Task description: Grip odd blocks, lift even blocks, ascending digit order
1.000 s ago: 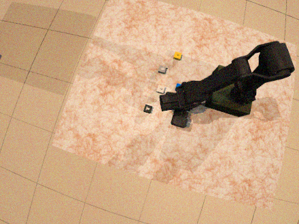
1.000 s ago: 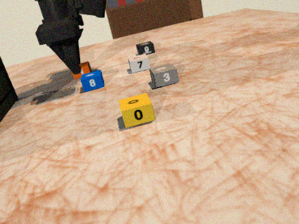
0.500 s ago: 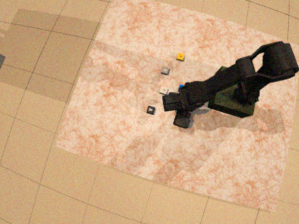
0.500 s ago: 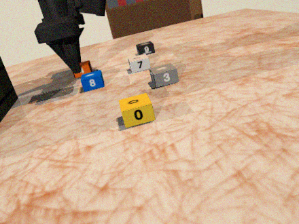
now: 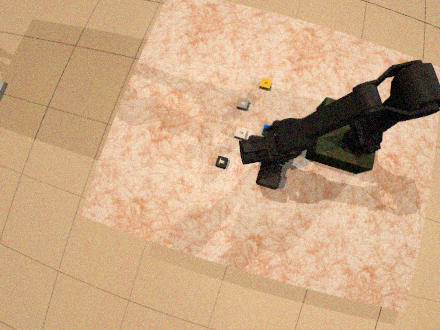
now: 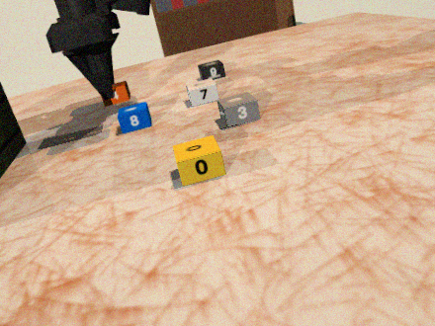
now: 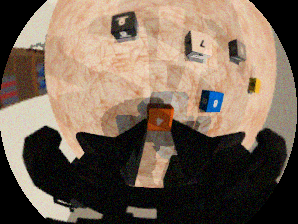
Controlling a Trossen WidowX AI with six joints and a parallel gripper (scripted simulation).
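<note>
My gripper tip is now 120 mm short of the white block, 50 mm to the left of it and 10 mm above it. The rest, counted from my gripper tip: blue block 90 mm to the right, 40 mm ahead, 10 mm below; then orange block 10 mm ahead; then black block 140 mm ahead, 60 mm to the left, 10 mm below.
</note>
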